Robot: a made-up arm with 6 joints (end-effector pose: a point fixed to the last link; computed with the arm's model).
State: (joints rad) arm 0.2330 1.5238 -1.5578 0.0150 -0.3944 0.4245
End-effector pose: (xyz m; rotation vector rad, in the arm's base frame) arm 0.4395 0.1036 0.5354 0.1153 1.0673 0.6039
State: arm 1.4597 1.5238 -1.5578 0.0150 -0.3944 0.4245
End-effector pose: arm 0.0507 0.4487 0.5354 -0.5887 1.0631 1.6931
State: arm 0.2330 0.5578 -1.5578 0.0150 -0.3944 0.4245
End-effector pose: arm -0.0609 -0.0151 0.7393 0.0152 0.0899 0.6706
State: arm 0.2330 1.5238 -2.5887 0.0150 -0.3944 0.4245
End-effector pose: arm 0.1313 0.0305 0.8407 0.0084 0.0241 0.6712
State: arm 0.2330 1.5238 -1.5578 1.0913 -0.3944 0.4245
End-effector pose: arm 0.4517 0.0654 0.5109 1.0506 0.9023 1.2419
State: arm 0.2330 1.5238 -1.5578 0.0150 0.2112 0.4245
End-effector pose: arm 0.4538 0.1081 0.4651 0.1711 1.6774 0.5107
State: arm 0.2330 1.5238 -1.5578 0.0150 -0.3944 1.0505
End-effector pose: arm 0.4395 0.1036 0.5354 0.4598 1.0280 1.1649
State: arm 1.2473 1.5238 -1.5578 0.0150 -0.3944 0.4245
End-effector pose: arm 0.1442 0.4279 0.5354 -0.4586 1.0860 1.5079
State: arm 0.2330 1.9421 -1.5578 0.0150 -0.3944 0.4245
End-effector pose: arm 0.5552 0.1310 0.3185 0.1581 1.4884 0.5394
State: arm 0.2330 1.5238 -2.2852 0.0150 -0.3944 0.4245
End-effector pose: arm 0.2521 0.0591 0.7877 0.0400 0.3317 0.6643
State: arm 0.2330 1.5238 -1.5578 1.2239 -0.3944 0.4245
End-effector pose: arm 0.4529 0.0632 0.5054 1.1682 0.8647 1.3140
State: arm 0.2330 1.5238 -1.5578 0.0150 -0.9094 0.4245
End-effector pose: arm 0.3982 0.0930 0.5794 0.0668 0.5461 0.6470
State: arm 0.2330 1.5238 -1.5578 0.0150 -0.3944 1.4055
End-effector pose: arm 0.4395 0.1036 0.5354 0.6609 0.9699 1.4787
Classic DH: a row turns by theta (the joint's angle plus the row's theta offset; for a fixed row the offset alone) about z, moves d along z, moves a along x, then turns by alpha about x. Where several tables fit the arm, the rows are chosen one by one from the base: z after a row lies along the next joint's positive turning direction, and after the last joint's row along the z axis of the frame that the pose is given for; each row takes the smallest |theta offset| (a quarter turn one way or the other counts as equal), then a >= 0, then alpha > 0; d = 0 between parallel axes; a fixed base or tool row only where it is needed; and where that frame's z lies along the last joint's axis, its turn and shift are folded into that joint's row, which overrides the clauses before.
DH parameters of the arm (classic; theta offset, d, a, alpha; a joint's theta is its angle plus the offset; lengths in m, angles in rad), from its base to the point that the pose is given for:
joint 1: 0 0.147 0 -1.5708
joint 2: 0.1376 0 -0.2625 0
joint 3: 1.346 0 -0.0285 1.5708
joint 4: 0 0.3287 0 -1.5708
joint 5: 0 0 0.0005 1.5708
joint 6: 0 0.1204 0 0

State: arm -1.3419 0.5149 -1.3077 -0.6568 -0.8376 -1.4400
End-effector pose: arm 0.0476 0.0357 0.6852 0.6643 0.2430 2.9371
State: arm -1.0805 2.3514 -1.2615 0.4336 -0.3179 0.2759
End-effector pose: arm 0.2214 -0.4480 -0.0337 1.8245 1.4022 -0.3529
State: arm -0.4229 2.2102 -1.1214 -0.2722 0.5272 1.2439
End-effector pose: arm 0.3504 -0.1757 -0.0465 1.9991 2.2930 -0.1725
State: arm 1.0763 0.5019 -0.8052 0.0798 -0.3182 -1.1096
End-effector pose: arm 0.0853 0.1520 0.5330 -0.7392 0.4460 0.0291
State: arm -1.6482 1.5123 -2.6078 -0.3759 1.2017 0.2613
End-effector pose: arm -0.0591 -0.2280 0.7239 1.5420 0.8646 -1.4335
